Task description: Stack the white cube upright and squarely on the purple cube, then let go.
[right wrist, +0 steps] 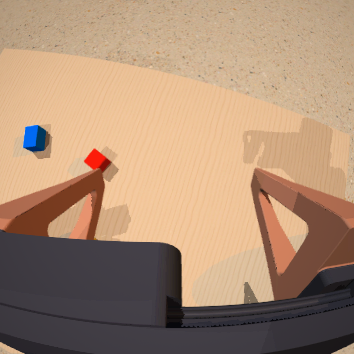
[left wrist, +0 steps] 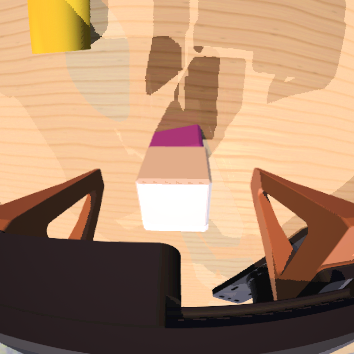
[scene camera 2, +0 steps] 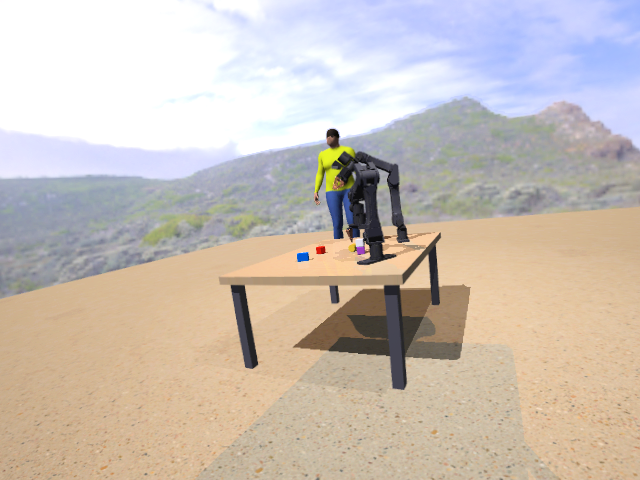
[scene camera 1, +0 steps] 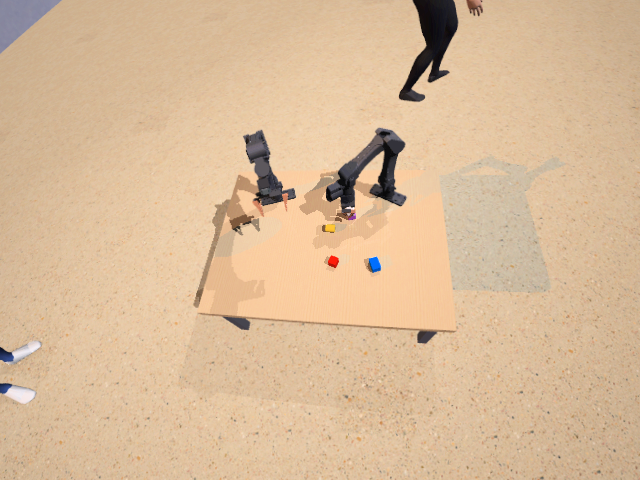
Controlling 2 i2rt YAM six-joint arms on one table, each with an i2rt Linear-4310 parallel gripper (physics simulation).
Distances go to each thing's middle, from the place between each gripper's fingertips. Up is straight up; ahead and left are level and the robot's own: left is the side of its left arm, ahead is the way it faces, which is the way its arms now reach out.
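Yellow cube point(left wrist: 48, 33): 180 mm to the left of my right hand, 150 mm behind it, 350 mm below it. White cube point(left wrist: 173, 183): 290 mm to the left of my right hand, 230 mm behind it, 310 mm below it. Purple cube point(left wrist: 190, 135): 290 mm to the left of my right hand, 230 mm behind it, 350 mm below it.
White cube: 10 mm to the left of my left hand. Yellow cube: 100 mm to the right of my left hand, 80 mm ahead of it, 40 mm below it. Purple cube: 40 mm below my left hand, 10 mm to the left of it.
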